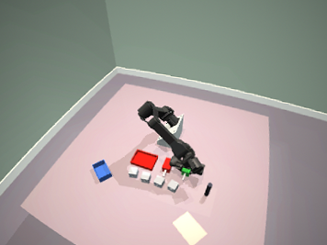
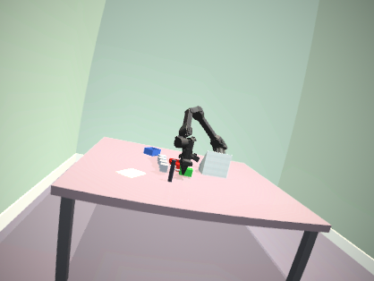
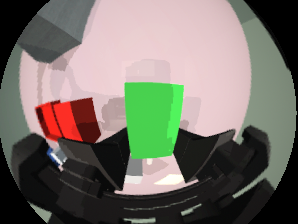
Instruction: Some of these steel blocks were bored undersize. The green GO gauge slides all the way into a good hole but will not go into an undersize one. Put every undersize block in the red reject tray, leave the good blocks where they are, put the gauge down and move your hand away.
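The green GO gauge lies 2 cm above my gripper tip and 1 cm ahead of it. The rest, counted from my gripper tip: blue tray 46 cm to the right, 17 cm ahead; then small red piece 11 cm to the right, 2 cm ahead, 1 cm above; then cream sheet 29 cm ahead, 11 cm to the left, 2 cm below.
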